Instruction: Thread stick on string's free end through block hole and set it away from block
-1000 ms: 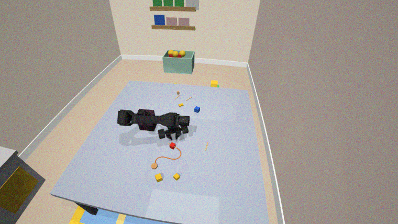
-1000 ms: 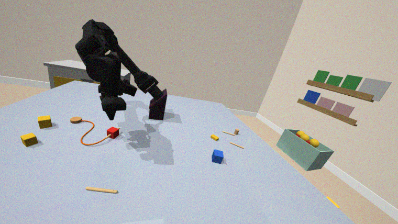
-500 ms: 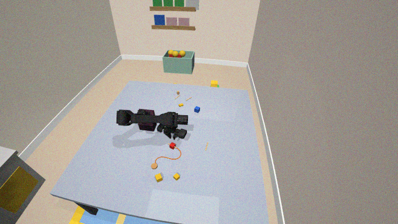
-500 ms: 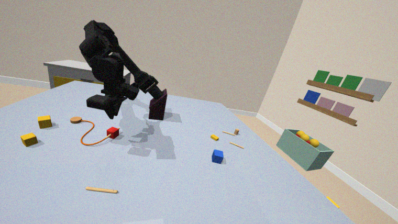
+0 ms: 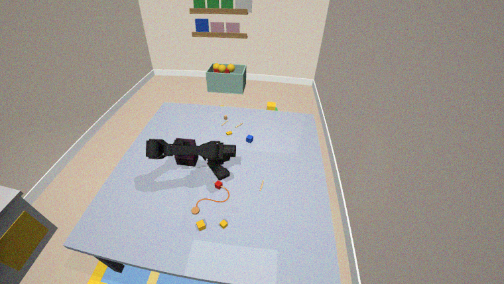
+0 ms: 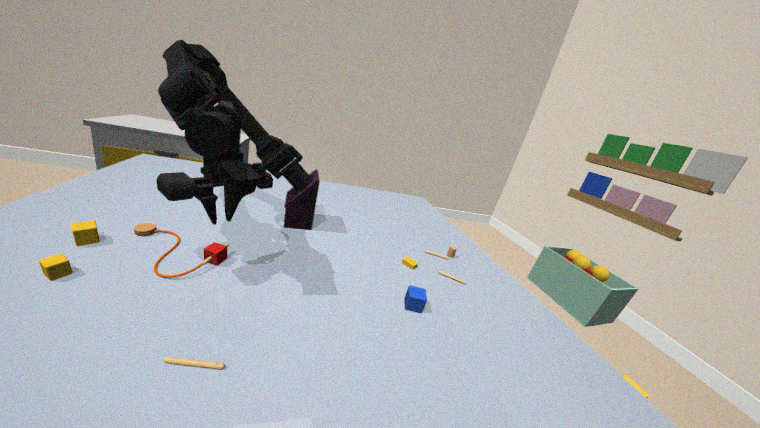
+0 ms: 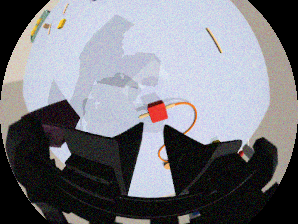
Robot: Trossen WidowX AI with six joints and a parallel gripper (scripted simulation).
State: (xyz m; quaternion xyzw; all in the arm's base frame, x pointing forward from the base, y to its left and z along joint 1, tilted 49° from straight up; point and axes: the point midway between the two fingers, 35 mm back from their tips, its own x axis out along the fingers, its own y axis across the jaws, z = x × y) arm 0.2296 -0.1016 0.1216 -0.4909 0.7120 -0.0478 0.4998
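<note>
The red block lies 1 cm ahead of my gripper tip, 1 cm to the right of it and 7 cm below it. Also, from my gripper tip: blue cube (14 cm ahead, 40 cm to the left, 7 cm below); then small yellow piece (2 cm behind, 45 cm to the left, 8 cm below); then round wooden button (8 cm behind, 18 cm to the right, 8 cm below).
</note>
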